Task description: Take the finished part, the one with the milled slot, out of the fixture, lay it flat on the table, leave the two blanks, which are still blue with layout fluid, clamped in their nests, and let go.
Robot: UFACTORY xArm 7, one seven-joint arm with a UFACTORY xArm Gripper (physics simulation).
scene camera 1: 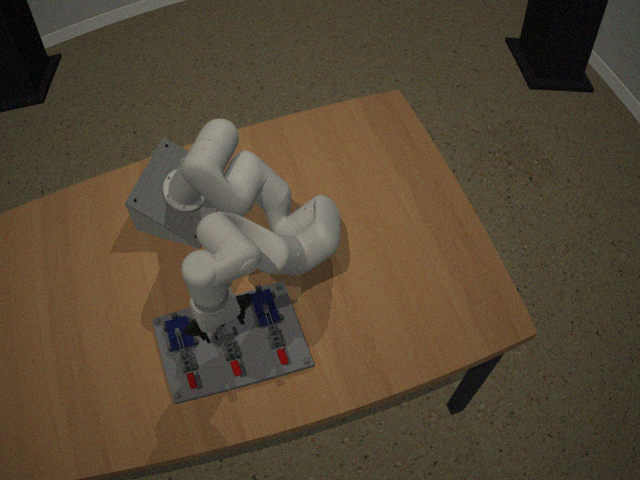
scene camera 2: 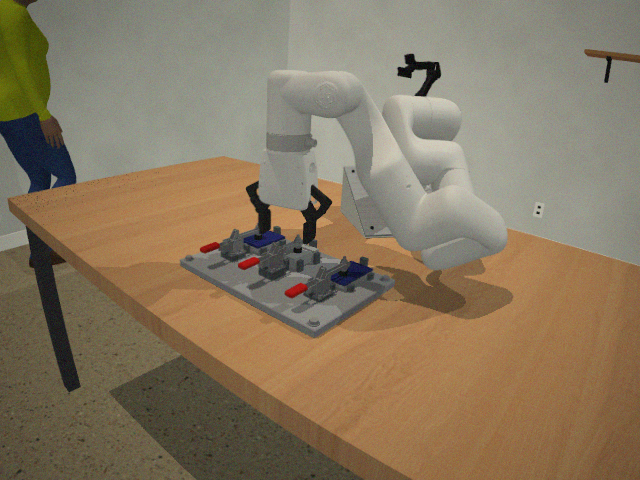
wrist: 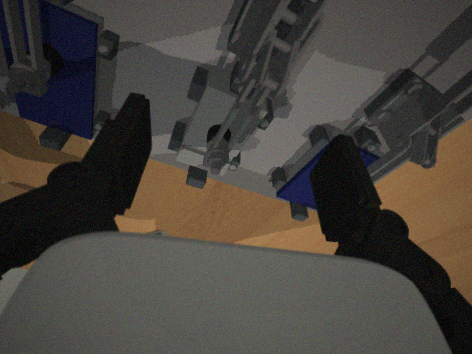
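Seen in the pictures: gripper, fingertip midpoint: (scene camera 1: 223, 328) (scene camera 2: 286, 236) (wrist: 240, 139); arm's base at its link origin: (scene camera 1: 183, 190).
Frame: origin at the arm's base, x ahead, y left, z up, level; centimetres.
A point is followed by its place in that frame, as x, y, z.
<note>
The finished part (scene camera 2: 303, 256) {38.6, 12.7, -2.5} (wrist: 207, 112) {39.4, 12.2, -2.3} is bare grey and sits in the middle nest of the grey fixture plate (scene camera 1: 258, 356) {46.3, 18.6, -4.9} (scene camera 2: 268, 294) {49.5, 18.4, -4.9} (wrist: 165, 30) {40.8, 16.6, -4.9}. A toggle clamp arm reaches over it, its black tip at the part's top; I cannot make out the slot. One blue blank (scene camera 1: 266, 297) {31.7, 21.3, -3.3} (scene camera 2: 356, 273) {33.4, 22.1, -3.3} (wrist: 75, 90) {34.5, 19.4, -3.3} sits clamped in an outer nest, the other blue blank (scene camera 1: 171, 338) {41.8, -2.3, -2.8} (scene camera 2: 271, 238) {38.9, 1.2, -2.8} (wrist: 300, 182) {38.6, 1.7, -2.8} in the opposite one. My gripper (scene camera 1: 224, 331) {41.8, 11.4, 1.7} (scene camera 2: 286, 236) {41.8, 11.4, 1.7} (wrist: 240, 139) {41.8, 11.4, 1.7} is wide open and empty, pointing down above the middle nest, which it partly hides in scene camera 1.
Three toggle clamps with red handles (scene camera 1: 235, 367) {50.8, 13.7, -0.2} (scene camera 2: 248, 263) {51.2, 14.5, -0.3} line the plate's front side. Small dark locating blocks (wrist: 196, 176) {34.6, 9.7, -1.4} stand around the nests. The arm's grey base (scene camera 1: 149, 180) {-0.7, -9.0, 5.1} stands behind the plate on the wooden table (scene camera 1: 392, 310) {36.3, 51.0, -6.4} (scene camera 2: 465, 372) {36.4, 49.9, -6.4}. A person (scene camera 2: 23, 77) stands beyond the table.
</note>
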